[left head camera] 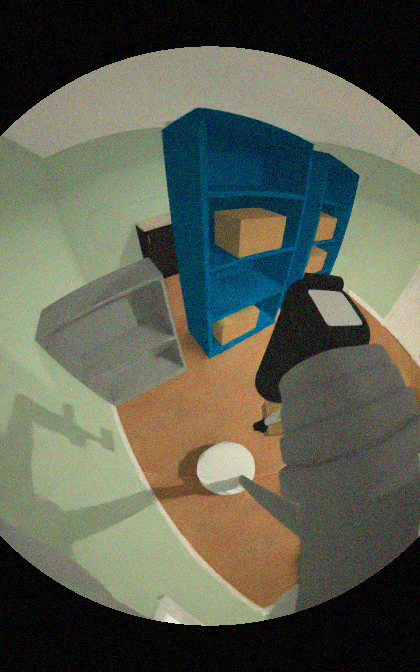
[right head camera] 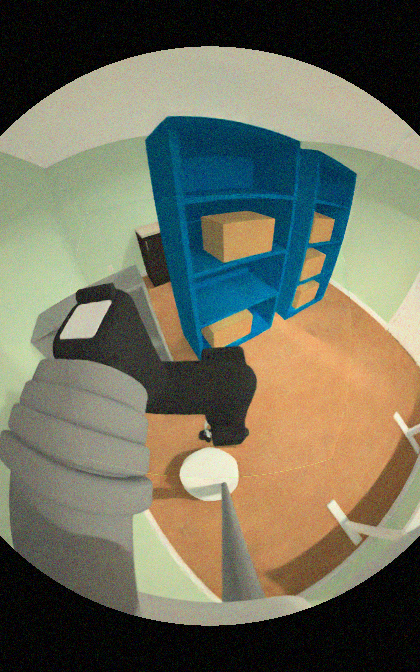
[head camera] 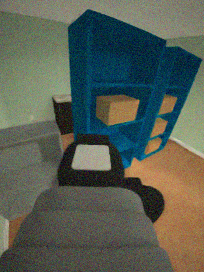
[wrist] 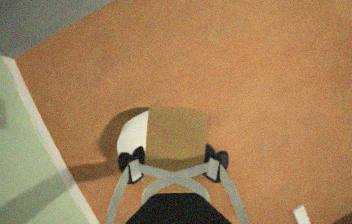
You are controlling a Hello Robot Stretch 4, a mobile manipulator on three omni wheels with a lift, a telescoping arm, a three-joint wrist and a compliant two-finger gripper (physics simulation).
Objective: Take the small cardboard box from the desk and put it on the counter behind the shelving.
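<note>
The small cardboard box is between the two black fingertips of my gripper, which is shut on it. In the wrist view it hangs above the wooden floor, overlapping the white round base. In the left head view the arm hides most of the box. The counter is a dark cabinet with a light top at the back, left of and behind the tall blue shelving, which hides part of it. The desk shows in part at the lower right of the right head view.
A low grey shelf unit stands by the left wall, in front of the counter. A strip of floor shows between it and the blue shelving. Larger cardboard boxes sit on the blue shelves.
</note>
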